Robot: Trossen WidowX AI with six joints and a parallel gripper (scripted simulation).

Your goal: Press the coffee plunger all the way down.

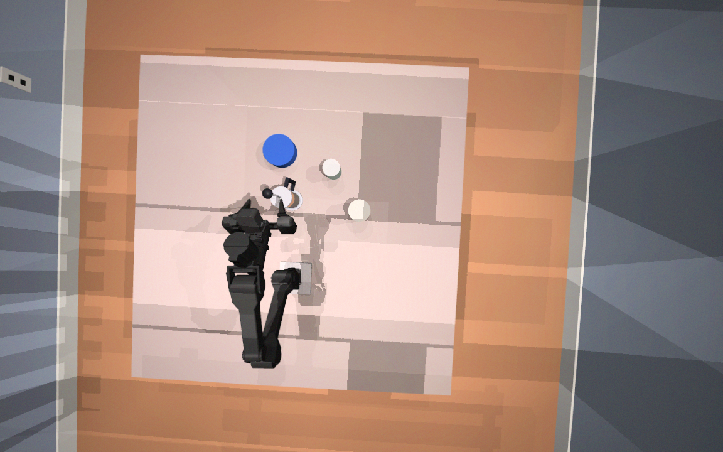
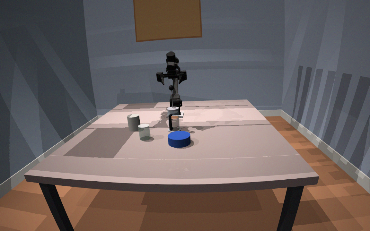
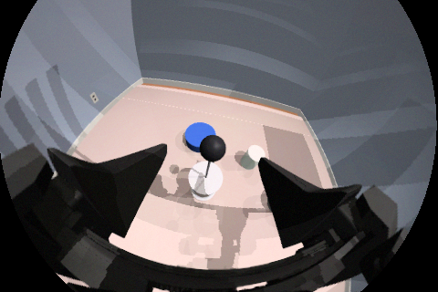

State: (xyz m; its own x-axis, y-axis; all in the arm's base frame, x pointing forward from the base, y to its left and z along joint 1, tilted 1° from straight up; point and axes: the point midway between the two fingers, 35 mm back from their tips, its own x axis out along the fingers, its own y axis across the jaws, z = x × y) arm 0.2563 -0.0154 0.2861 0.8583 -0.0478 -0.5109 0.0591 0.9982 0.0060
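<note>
The coffee press lies 40 mm ahead of my gripper tip and 150 mm below it.
</note>
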